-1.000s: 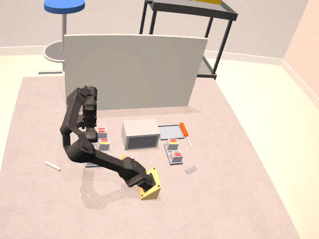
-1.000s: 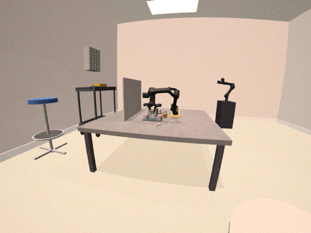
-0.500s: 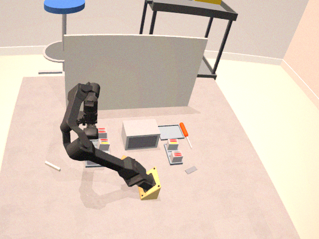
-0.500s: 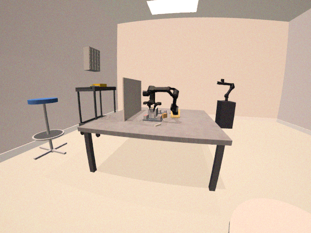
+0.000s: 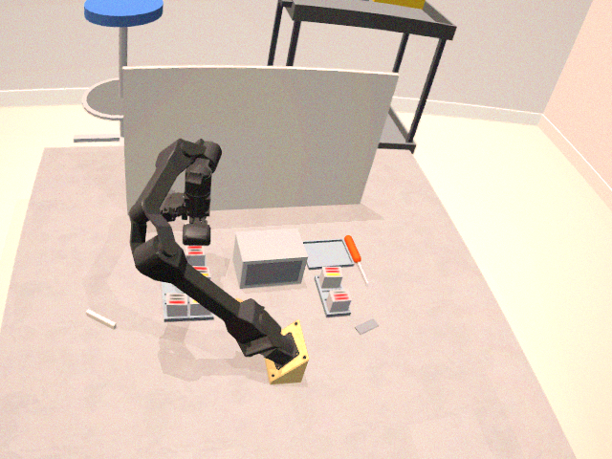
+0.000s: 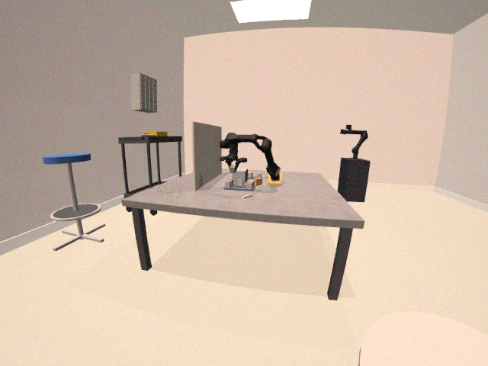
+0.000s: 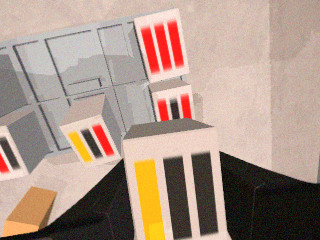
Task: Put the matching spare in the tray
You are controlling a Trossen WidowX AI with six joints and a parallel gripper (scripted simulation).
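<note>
My gripper tip is now 360 mm to the left of the flat grey tray, 110 mm above it and 10 mm short of it. Round my gripper tip: white stick 250 mm to the left, 130 mm behind, 110 mm below; spare block 30 mm above; mounted unit 170 mm to the right, 60 mm below, 30 mm behind.
</note>
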